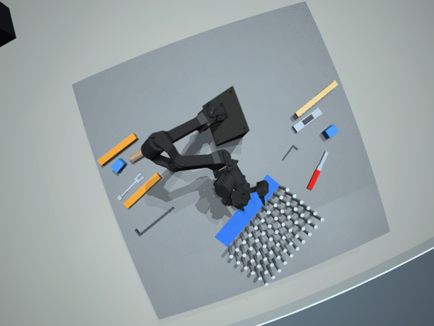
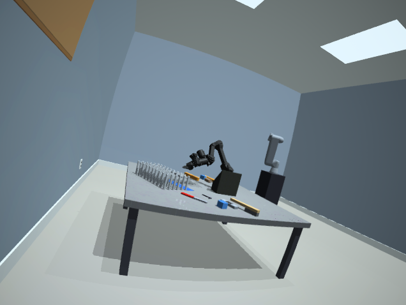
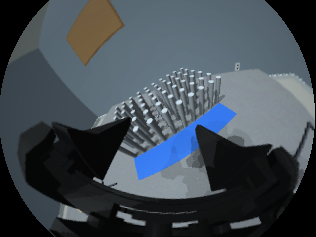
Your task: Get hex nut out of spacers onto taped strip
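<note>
Right now the wooden-handled screwdriver is 42 cm behind my gripper tip, 29 cm to the right of it and 15 cm below it. Round my gripper tip: grey block (41 cm to the left, 26 cm behind, 14 cm below); then blue taped strip (16 cm below, 4 cm ahead, 2 cm to the right); then red-handled tool (38 cm to the left, 15 cm below, 1 cm behind).
</note>
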